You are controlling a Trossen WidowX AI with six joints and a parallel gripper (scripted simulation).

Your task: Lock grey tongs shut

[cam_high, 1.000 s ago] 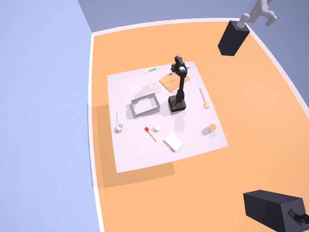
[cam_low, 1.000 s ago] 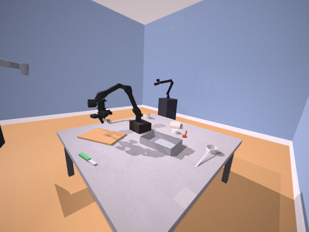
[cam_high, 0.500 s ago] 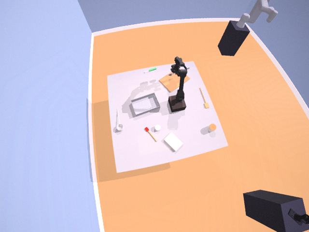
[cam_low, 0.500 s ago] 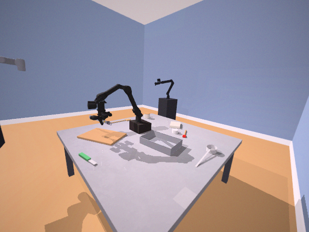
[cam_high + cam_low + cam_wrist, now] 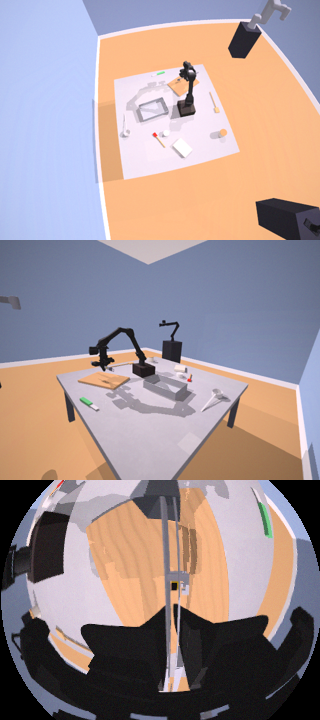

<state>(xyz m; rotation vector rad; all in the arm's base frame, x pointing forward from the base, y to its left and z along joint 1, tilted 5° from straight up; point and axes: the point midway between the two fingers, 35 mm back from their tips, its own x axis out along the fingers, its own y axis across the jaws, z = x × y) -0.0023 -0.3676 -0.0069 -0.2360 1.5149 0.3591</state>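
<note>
The wooden board is 8 cm below my gripper tip. Round my gripper tip: red-headed spatula: 36 cm ahead, 72 cm to the left, 8 cm below; then grey roasting tin: 40 cm ahead, 37 cm to the left, 6 cm below; then white block: 10 cm ahead, 84 cm to the left, 7 cm below.
</note>
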